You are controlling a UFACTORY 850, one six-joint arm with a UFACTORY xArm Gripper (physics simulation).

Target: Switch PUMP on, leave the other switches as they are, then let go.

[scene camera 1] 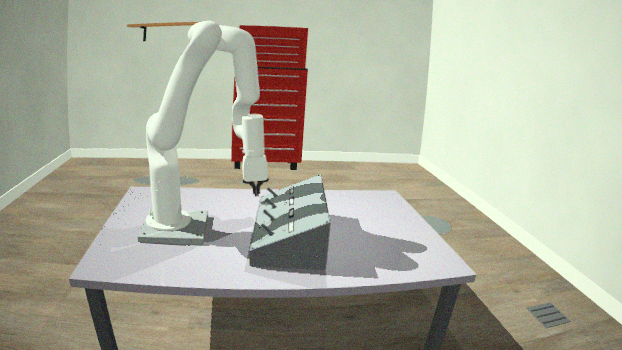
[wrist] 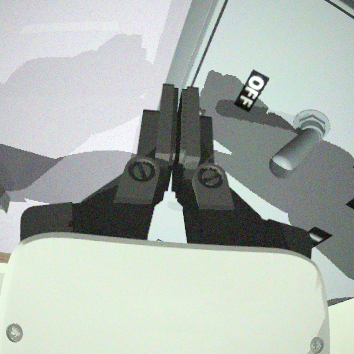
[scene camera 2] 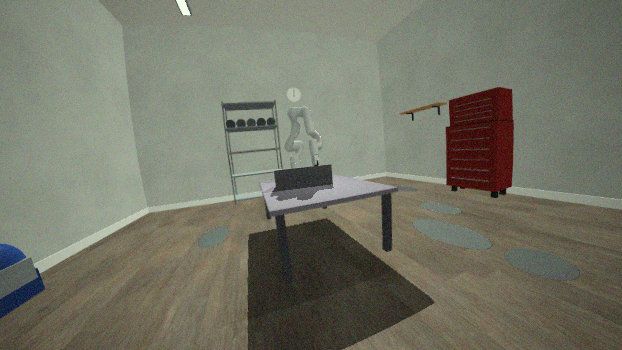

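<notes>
The grey sloped switch panel (scene camera 1: pixel 327 245) (scene camera 2: pixel 303 178) (wrist: pixel 305 55) stands on the table, with several toggle levers in a row. The farthest lever (scene camera 1: pixel 272 193) is close to my gripper (scene camera 1: pixel 256 194) (scene camera 2: pixel 316 164) (wrist: pixel 178 89). My gripper is shut and empty, pointing down beside the panel's left edge at its far end. In the wrist view a metal lever (wrist: pixel 299 151) stands right of the fingers, apart from them, its tip leaning away from an OFF label (wrist: pixel 251 90). The PUMP label is not readable, so I cannot tell which switch this is or its state.
The arm's base plate (scene camera 1: pixel 172 240) is bolted to the table (scene camera 1: pixel 115 265) (scene camera 2: pixel 357 188), left of the panel. A red tool cabinet (scene camera 1: pixel 280 112) (scene camera 2: pixel 477 155) stands against the wall. A shelf rack (scene camera 2: pixel 250 106) stands behind the arm.
</notes>
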